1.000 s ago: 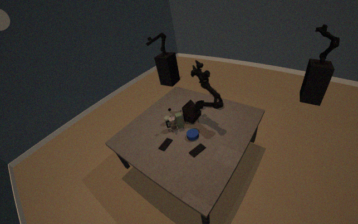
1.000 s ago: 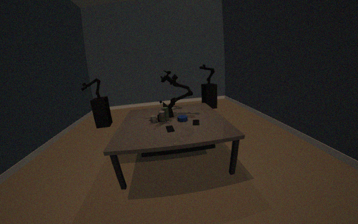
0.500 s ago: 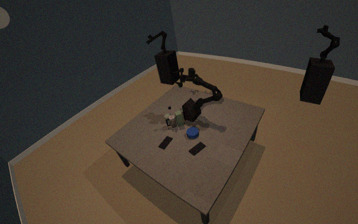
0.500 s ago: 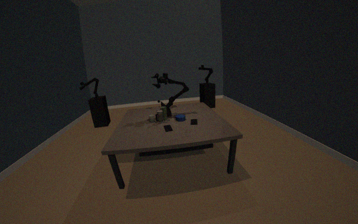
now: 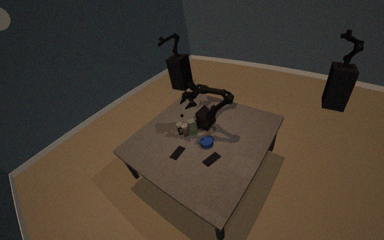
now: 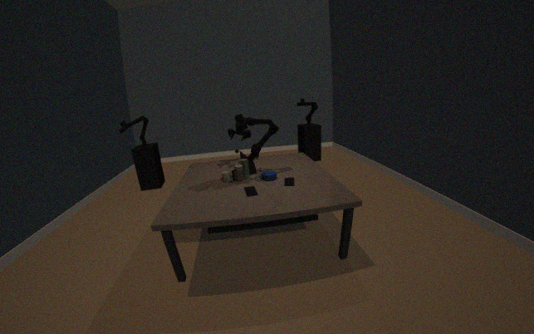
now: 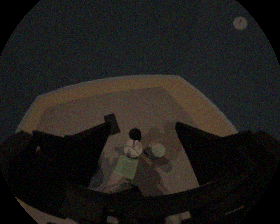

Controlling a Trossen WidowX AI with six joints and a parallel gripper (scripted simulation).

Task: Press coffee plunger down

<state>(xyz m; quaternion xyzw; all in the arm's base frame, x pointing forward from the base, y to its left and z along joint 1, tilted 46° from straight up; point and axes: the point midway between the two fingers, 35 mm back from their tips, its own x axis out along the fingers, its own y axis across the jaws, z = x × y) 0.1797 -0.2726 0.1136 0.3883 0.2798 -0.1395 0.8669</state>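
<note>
Now: the coffee press 4 cm ahead of my gripper tip, 2 cm to the right of it and 21 cm below it. Also, from my gripper tip: cup 2 cm behind, 11 cm to the right, 30 cm below; then green carton 3 cm behind, 4 cm to the left, 26 cm below.
</note>
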